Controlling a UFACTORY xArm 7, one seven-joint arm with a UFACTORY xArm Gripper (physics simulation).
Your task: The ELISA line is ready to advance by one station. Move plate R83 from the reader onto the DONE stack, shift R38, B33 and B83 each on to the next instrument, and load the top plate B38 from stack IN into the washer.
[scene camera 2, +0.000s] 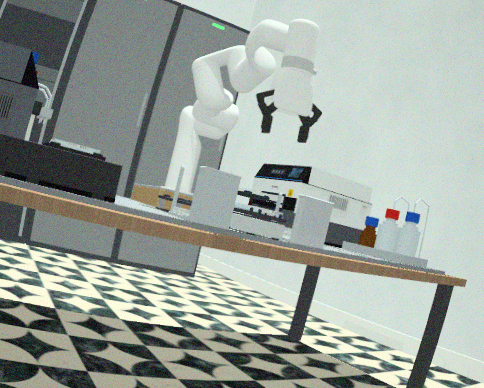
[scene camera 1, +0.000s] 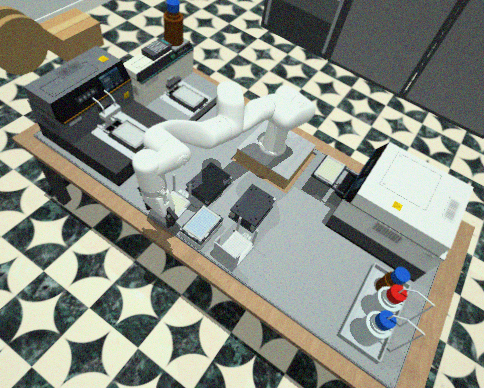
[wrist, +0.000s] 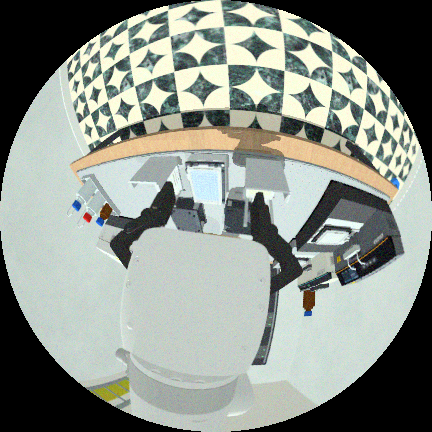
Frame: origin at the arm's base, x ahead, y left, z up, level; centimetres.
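Seen in the pictures: gripper, fingertip midpoint: (scene camera 2: 283,137) (scene camera 1: 161,216) (wrist: 212,194); arm's base at its link origin: (scene camera 1: 272,145).
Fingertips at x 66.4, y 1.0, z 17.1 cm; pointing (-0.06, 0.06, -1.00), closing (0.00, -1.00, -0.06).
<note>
Offsets run from my fingertips to a thing's top centre. "spot": to the spot under its first point.
My gripper (scene camera 2: 284,136) (wrist: 212,194) is open and empty, high above the front row of stacks. A pale yellow plate {dy -10.4, dx -13.7, dz -21.1 cm} (scene camera 1: 178,201) (wrist: 254,192) lies in the left stack holder {dy -10.4, dx -15.0, dz -10.5 cm} (scene camera 2: 215,200) (wrist: 266,171); the arm partly hides it in scene camera 1. A light blue plate {dy +4.8, dx -15.1, dz -16.3 cm} (scene camera 1: 202,224) (wrist: 206,183) lies between the two stack holders. White plates {dy +19.9, dx -17.3, dz -19.8 cm} (scene camera 1: 237,245) are in the right stack holder {dy +19.8, dx -18.5, dz -10.5 cm} (scene camera 2: 311,220) (wrist: 154,169). White plates lie on the dark instrument's carrier {dy -43.9, dx -22.5, dz -12.2 cm} (scene camera 1: 131,135) (wrist: 332,234) and the beige instrument's carrier {dy -47.8, dx -59.6, dz -15.2 cm} (scene camera 1: 190,97). A pale yellow plate {dy +26.9, dx -68.4, dz -9.5 cm} (scene camera 1: 330,169) lies at the white instrument. Plate labels are unreadable.
Two dark square pads {spot: dy -7.4, dx -32.7, dz -19.2 cm} (scene camera 1: 210,181) {spot: dy +13.3, dx -35.9, dz -17.3 cm} (scene camera 1: 253,204) lie behind the row. The dark instrument (scene camera 1: 77,85) and beige instrument (scene camera 1: 162,67) stand left. The white instrument {dy +57.4, dx -71.7, dz +3.8 cm} (scene camera 1: 410,185) (scene camera 2: 342,195) stands right. A bottle tray {spot: dy +66.4, dx -26.5, dz -20.4 cm} (scene camera 1: 349,316) is at the front right. The arm's wooden base (scene camera 1: 265,172) is behind.
</note>
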